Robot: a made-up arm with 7 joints.
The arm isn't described. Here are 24 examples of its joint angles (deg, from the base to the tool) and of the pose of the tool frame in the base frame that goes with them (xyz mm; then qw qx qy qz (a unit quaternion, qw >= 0)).
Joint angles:
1: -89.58 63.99 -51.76 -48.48 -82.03 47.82 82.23
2: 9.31 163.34 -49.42 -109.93 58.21 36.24 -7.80
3: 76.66 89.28 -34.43 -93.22 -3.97 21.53 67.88
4: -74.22 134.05 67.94 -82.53 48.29 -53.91 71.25
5: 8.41 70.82 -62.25 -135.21 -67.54 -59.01 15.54
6: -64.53 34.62 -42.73 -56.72 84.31 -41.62 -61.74
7: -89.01 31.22 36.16 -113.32 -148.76 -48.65 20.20
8: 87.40 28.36 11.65 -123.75 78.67 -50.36 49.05
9: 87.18 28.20 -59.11 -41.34 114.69 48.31 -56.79
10: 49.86 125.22 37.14 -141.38 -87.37 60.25 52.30
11: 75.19 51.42 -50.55 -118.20 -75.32 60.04 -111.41
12: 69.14 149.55 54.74 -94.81 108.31 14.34 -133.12
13: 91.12 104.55 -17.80 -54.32 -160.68 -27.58 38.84
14: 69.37 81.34 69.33 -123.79 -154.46 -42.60 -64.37
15: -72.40 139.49 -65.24 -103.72 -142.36 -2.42 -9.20
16: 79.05 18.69 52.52 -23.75 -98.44 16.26 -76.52
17: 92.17 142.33 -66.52 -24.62 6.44 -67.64 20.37
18: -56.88 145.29 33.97 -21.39 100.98 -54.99 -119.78
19: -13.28 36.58 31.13 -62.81 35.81 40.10 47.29
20: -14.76 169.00 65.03 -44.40 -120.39 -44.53 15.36
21: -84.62 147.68 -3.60 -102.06 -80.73 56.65 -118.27
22: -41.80 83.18 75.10 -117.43 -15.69 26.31 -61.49
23: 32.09 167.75 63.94 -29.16 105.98 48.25 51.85
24: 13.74 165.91 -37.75 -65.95 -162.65 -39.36 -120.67
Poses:
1: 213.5 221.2 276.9 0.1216 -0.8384 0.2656 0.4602
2: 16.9 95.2 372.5 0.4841 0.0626 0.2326 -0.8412
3: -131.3 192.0 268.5 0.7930 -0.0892 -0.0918 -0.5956
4: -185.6 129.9 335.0 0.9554 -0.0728 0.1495 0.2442
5: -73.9 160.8 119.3 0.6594 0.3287 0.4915 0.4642
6: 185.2 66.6 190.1 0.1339 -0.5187 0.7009 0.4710
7: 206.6 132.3 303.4 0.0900 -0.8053 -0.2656 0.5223
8: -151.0 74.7 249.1 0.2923 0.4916 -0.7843 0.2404
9: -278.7 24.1 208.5 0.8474 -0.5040 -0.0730 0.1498
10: 132.9 107.5 337.6 0.5339 -0.5356 0.1829 0.6282
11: -247.7 68.9 175.4 0.5434 0.3667 -0.4337 0.6182
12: 176.9 13.6 344.8 0.4845 0.0131 -0.1249 0.8657
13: 9.0 282.1 361.0 0.3457 0.8448 -0.3464 0.2166
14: -6.4 242.9 389.2 0.4450 0.4287 -0.7839 -0.0603
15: -77.1 241.3 359.4 0.2733 0.1113 -0.9173 0.2673
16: -341.1 -30.0 235.2 0.0845 -0.8742 0.1979 -0.4354
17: 137.8 185.9 387.8 0.3607 -0.6526 0.2404 -0.6214
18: -203.3 115.2 399.5 0.1924 0.9255 0.2206 0.2402
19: 81.2 189.2 89.3 0.6115 0.2888 -0.7249 0.1314
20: -126.0 43.2 531.5 0.0907 0.3805 0.7891 -0.4736
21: -179.5 179.3 401.5 0.7117 0.0242 0.6577 0.2457
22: 4.6 181.3 361.3 0.1424 0.9343 0.2664 -0.1890
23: 113.3 -8.6 526.4 0.3405 0.2779 -0.8773 -0.1927
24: 81.1 31.3 536.5 0.2595 0.6815 0.1858 -0.6586
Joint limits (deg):
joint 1: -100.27..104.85
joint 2: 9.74..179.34
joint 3: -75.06..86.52
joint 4: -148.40..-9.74
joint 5: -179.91..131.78
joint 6: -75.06..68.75
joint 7: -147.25..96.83
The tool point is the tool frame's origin. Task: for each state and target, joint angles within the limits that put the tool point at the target. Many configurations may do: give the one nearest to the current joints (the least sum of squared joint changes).
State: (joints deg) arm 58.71 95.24 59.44 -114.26 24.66 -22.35 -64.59
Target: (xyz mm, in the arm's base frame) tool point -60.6 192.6 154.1
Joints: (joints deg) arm 41.34 55.35 42.76 -89.37 -4.13 -20.42 -72.87
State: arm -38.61 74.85 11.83 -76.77 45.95 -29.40 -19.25
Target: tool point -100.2 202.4 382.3
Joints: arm -54.97 114.60 38.44 -44.72 70.98 -14.59 -13.00
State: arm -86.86 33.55 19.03 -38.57 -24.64 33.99 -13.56
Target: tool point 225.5 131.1 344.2
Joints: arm -94.20 51.54 24.35 -50.26 -17.74 30.13 -12.43
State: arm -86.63 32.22 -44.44 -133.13 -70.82 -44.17 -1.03
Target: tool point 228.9 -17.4 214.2
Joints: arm -89.19 30.66 -46.92 -117.90 -76.16 -45.47 -4.50
